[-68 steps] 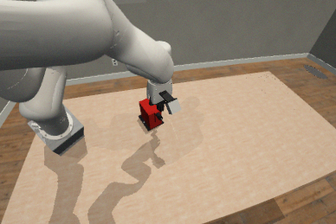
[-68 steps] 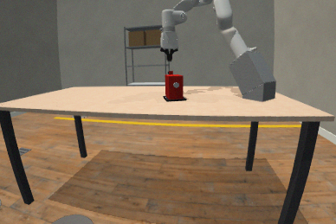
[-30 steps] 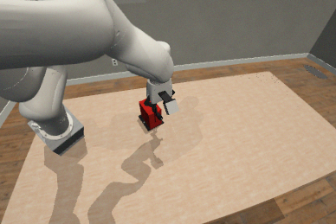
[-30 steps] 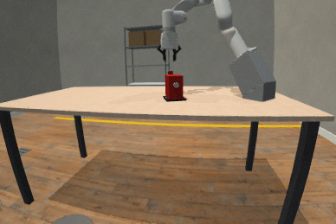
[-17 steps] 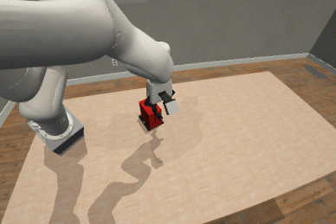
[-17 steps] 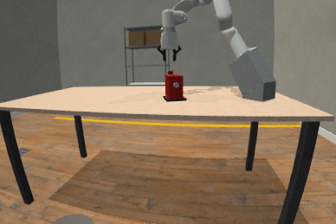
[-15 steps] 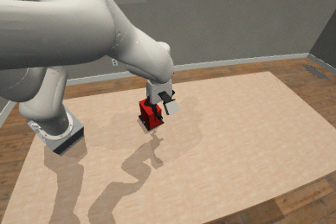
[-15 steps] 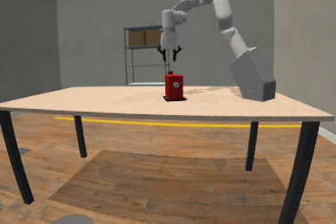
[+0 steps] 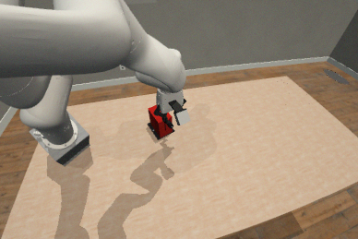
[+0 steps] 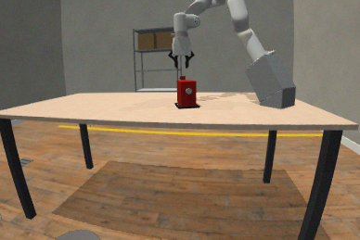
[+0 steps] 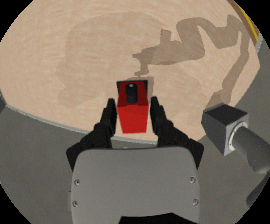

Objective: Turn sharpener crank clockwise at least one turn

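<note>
My gripper is now 2 cm to the right of the crank knob and 7 cm above it.
</note>
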